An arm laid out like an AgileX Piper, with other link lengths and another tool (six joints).
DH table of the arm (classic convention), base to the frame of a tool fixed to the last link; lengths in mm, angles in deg. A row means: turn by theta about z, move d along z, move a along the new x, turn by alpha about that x. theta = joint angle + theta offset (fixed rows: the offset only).
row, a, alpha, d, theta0
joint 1, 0, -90, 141.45, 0
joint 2, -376.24, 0, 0, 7.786
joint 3, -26.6, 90, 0, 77.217
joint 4, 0, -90, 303.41, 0
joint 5, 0, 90, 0, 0
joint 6, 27.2, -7.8, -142.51, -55
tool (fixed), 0, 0, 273.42, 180
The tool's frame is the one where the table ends.
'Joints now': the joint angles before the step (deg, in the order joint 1, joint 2, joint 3, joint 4, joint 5, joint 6). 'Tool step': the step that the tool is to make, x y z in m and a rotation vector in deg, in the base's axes. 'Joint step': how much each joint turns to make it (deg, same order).
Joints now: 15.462 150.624 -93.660 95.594 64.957 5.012
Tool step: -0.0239 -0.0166 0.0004 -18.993 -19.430 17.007
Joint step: 0.041 -5.515 -0.006 -24.165 -7.517 -8.404
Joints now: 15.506 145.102 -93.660 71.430 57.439 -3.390
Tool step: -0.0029 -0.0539 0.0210 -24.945 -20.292 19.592
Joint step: 0.001 -7.991 -0.011 -34.214 -7.282 -1.237
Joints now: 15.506 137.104 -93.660 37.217 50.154 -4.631
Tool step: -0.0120 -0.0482 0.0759 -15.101 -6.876 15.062
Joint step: 0.003 -9.577 0.078 -21.975 7.565 -0.101
